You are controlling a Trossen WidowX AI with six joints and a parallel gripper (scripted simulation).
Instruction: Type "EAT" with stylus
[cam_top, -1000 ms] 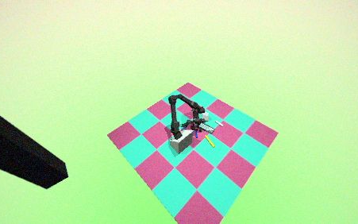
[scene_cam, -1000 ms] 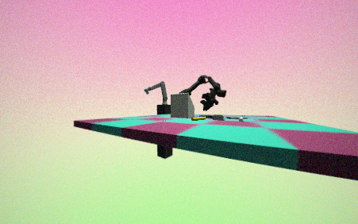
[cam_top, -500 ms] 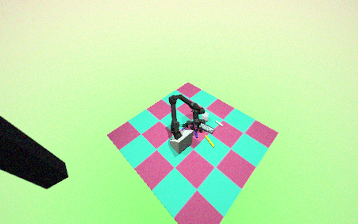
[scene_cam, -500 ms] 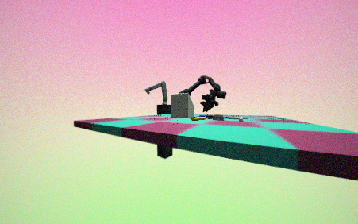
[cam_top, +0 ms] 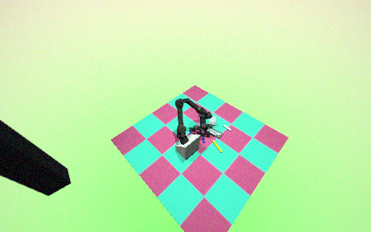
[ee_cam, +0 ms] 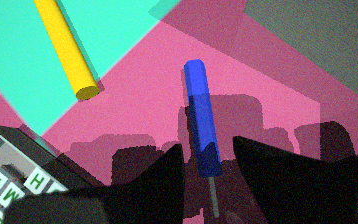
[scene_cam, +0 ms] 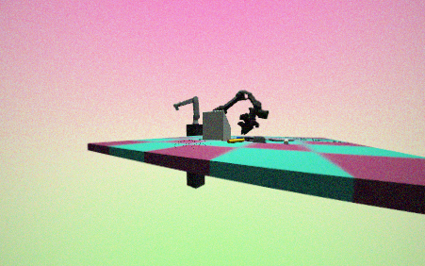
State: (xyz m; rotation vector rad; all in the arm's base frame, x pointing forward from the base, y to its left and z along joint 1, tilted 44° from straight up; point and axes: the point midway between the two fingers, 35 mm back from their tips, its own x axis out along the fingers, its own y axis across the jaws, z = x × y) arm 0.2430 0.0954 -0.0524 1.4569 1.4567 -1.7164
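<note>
My gripper tip is now 30 mm above the blue stylus and 10 mm to the right of it. Also, from my gripper tip: yellow rod 170 mm to the right, 30 mm below, 30 mm ahead; then white piece 280 mm ahead, 70 mm to the right, 30 mm below.
</note>
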